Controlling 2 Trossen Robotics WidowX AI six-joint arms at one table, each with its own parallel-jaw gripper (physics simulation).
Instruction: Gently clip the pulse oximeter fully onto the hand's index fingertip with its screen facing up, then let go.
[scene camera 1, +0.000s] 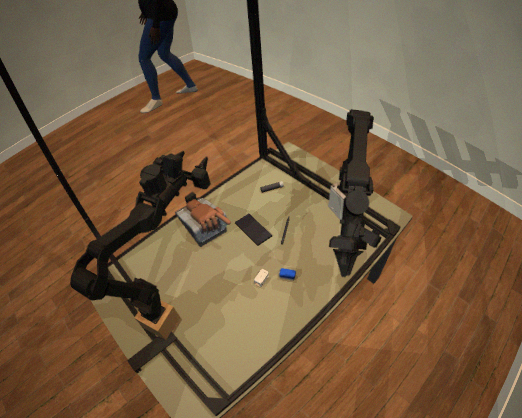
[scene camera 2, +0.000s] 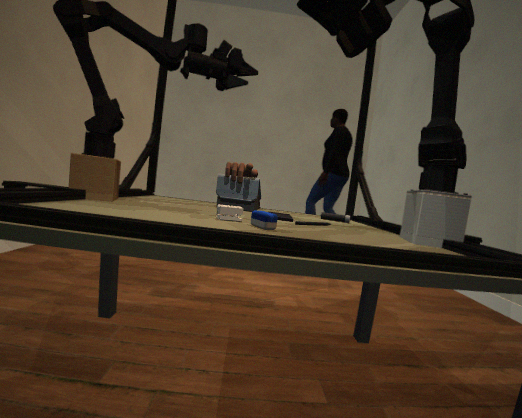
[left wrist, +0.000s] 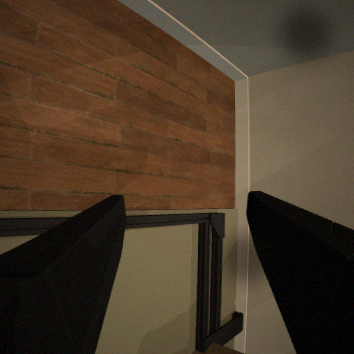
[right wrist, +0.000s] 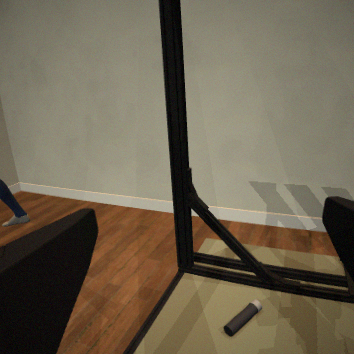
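Where they show: left gripper, fingertip midpoint: (scene camera 1: 345, 276) (left wrist: 185, 204); right gripper, fingertip midpoint: (scene camera 1: 195, 154) (scene camera 2: 252, 78) (right wrist: 209, 214); left arm's base at its link origin: (scene camera 2: 436, 192); right arm's base at its link origin: (scene camera 1: 153, 312) (scene camera 2: 98, 157).
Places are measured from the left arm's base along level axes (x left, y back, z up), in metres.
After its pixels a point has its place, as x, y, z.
Observation:
A small blue block with a pale underside (scene camera 1: 287, 273) {0.154, -0.378, -0.091} (scene camera 2: 264, 220) {0.178, -0.368, -0.103} lies on the table and looks like the pulse oximeter; its screen cannot be made out. A small white case (scene camera 1: 261, 277) {0.121, -0.465, -0.091} (scene camera 2: 230, 212) {0.129, -0.455, -0.103} lies beside it. The brown model hand (scene camera 1: 204, 214) {-0.152, -0.545, 0.027} (scene camera 2: 240, 171) {-0.105, -0.521, 0.005} rests palm down on a grey-blue wedge, fingers forward, with no clip visible on them. My left gripper (scene camera 1: 346, 273) {0.377, -0.336, 0.175} (left wrist: 185, 204) {0.377, -0.336, 0.175} is half open and empty, high near the table's right front edge. My right gripper (scene camera 1: 194, 157) {-0.135, -0.527, 0.313} (scene camera 2: 252, 78) {-0.135, -0.527, 0.313} (right wrist: 209, 214) {-0.135, -0.527, 0.313} is wide open and empty, high above the hand's level.
A dark flat pad (scene camera 1: 253, 229) {-0.101, -0.380, -0.114}, a dark pen (scene camera 1: 285, 230) {-0.031, -0.274, -0.115} and a grey cylinder with a pale end (scene camera 1: 271, 187) {-0.256, -0.207, -0.102} (scene camera 2: 335, 217) {-0.253, -0.201, -0.108} (right wrist: 243, 318) {-0.258, -0.212, -0.100} lie on the table (scene camera 1: 225, 320) {0.195, -0.648, -0.122}. Black frame posts (scene camera 1: 257, 80) {-0.469, -0.132, 0.313} (right wrist: 176, 125) {-0.469, -0.134, 0.276} rise at the table's edges. A person (scene camera 1: 159, 45) (scene camera 2: 337, 150) stands beyond.

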